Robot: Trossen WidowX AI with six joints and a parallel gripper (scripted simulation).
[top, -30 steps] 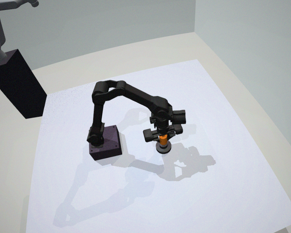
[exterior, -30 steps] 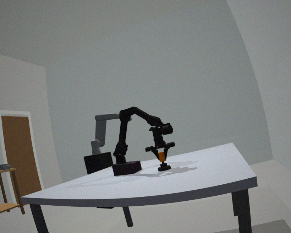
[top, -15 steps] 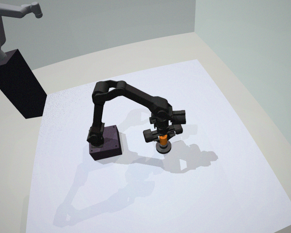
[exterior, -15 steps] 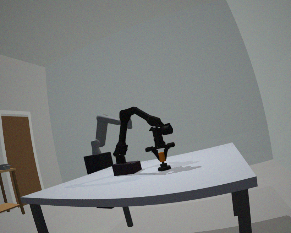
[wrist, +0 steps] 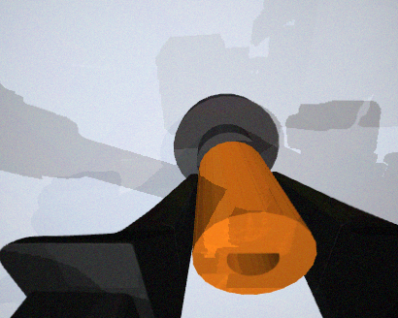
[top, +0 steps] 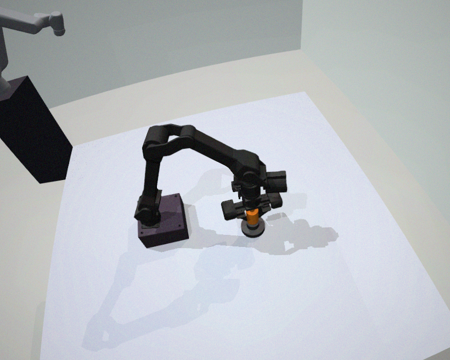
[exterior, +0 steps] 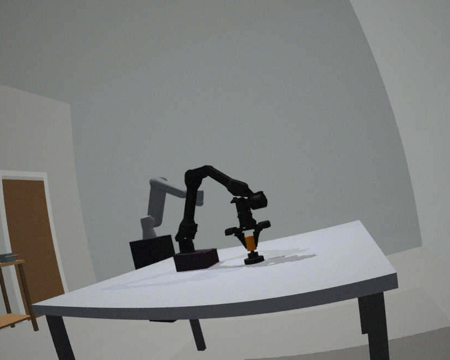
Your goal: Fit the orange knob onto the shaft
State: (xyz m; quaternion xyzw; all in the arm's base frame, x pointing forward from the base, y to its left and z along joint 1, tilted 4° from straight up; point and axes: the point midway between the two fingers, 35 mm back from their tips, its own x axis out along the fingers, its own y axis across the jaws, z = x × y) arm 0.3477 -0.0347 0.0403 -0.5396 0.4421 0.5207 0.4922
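My gripper tip is 3 cm above the pedestal. Round my gripper tip: orange knob 2 cm above.
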